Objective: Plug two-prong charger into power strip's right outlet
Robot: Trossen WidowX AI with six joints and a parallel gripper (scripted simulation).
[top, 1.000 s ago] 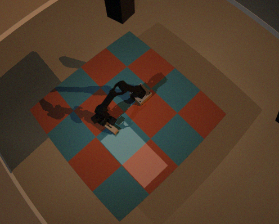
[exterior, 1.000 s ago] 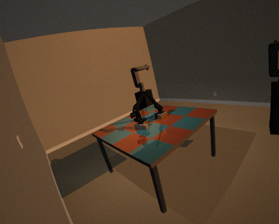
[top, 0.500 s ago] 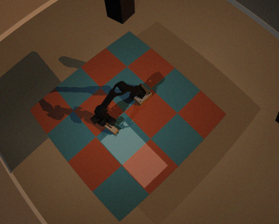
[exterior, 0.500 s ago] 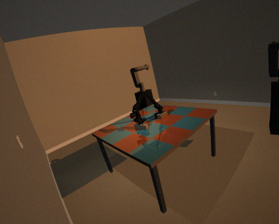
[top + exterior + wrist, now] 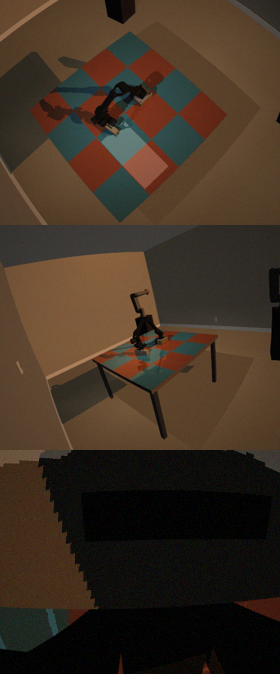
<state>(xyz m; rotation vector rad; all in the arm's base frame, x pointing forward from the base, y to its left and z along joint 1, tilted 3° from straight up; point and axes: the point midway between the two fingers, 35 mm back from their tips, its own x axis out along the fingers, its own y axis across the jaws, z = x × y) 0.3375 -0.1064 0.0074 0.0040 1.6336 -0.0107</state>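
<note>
Right now the two-prong charger is 20 mm ahead of my gripper tip and 10 mm above it.
</note>
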